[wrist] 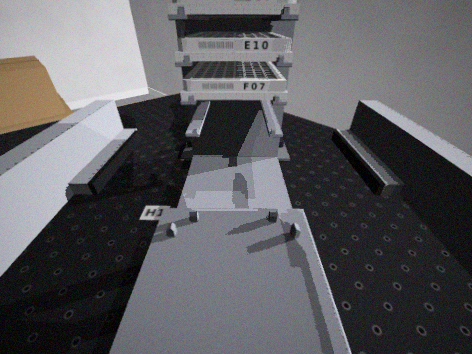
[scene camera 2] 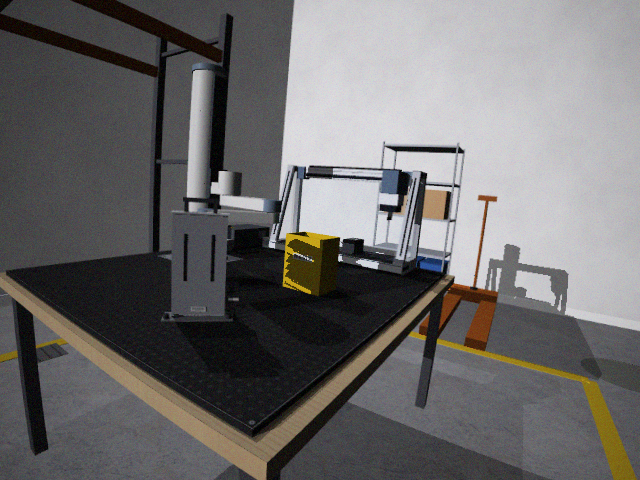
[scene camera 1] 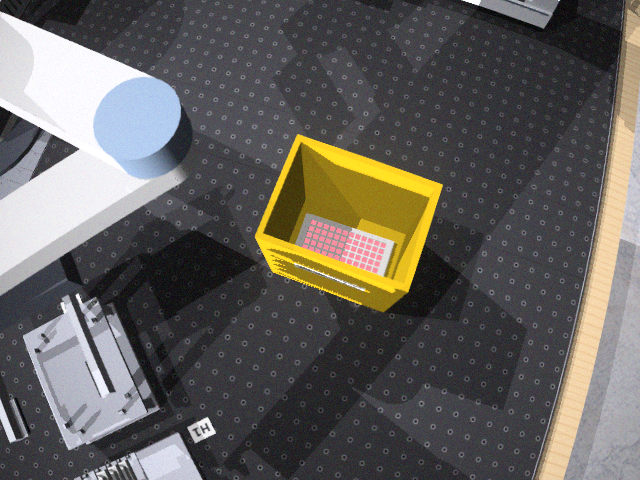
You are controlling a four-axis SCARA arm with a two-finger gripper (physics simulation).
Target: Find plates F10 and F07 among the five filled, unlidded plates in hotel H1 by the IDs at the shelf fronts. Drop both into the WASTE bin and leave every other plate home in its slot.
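Places are measured from the arm's base along level axes (x ahead, y left, z up), in centimetres.
Where they show: gripper, fingertip midpoint: (wrist: 236, 119) (scene camera 1: 62, 417).
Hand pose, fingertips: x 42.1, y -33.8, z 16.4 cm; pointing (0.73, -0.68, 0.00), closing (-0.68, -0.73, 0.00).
Things, the pixels of their centre, and the offset from my fingertips.
- Hotel H1 at the middle of its body: (wrist: 235, 54) (scene camera 2: 200, 255) dx +12.9, dy -11.8, dz +0.9 cm
- Plate F07 at the middle of its body: (wrist: 234, 74) dx +10.0, dy -9.0, dz -0.5 cm
- Plate E10 at the middle of its body: (wrist: 234, 42) dx +10.0, dy -9.0, dz +2.4 cm
- yellow WASTE bin at the middle of its body: (scene camera 1: 346, 234) (scene camera 2: 311, 262) dx +22.5, dy +31.2, dz -5.1 cm
- plate with pink wells, body centre: (scene camera 1: 340, 256) dx +22.5, dy +30.3, dz -13.8 cm
- H1 tag at the middle of its body: (wrist: 155, 212) (scene camera 1: 201, 430) dx +12.6, dy +1.9, dz -15.1 cm
My gripper (scene camera 1: 61, 411) (wrist: 236, 119) is open and empty, its fingers low over the pegged stand and facing hotel H1. Hotel H1 (scene camera 2: 199, 294) shows in the wrist view, its shelf fronts facing me. Plate F07 (wrist: 235, 86) lies in a lower slot, with an empty slot below it. Plate E10 (wrist: 225, 45) is one slot above F07. Higher plates are cut off by the view's top edge. The yellow WASTE bin (scene camera 1: 372, 161) (scene camera 2: 328, 266) holds a plate with pink wells (scene camera 1: 343, 242), lying on its floor; its ID does not show.
The pegged stand (scene camera 1: 59, 369) (wrist: 230, 285) lies in front of the hotel. The H1 tag (scene camera 1: 201, 429) (wrist: 152, 212) is beside them. A gantry frame (scene camera 2: 416, 222) stands behind the bin. The wooden table edge (scene camera 1: 594, 289) (scene camera 2: 330, 397) runs along the right side.
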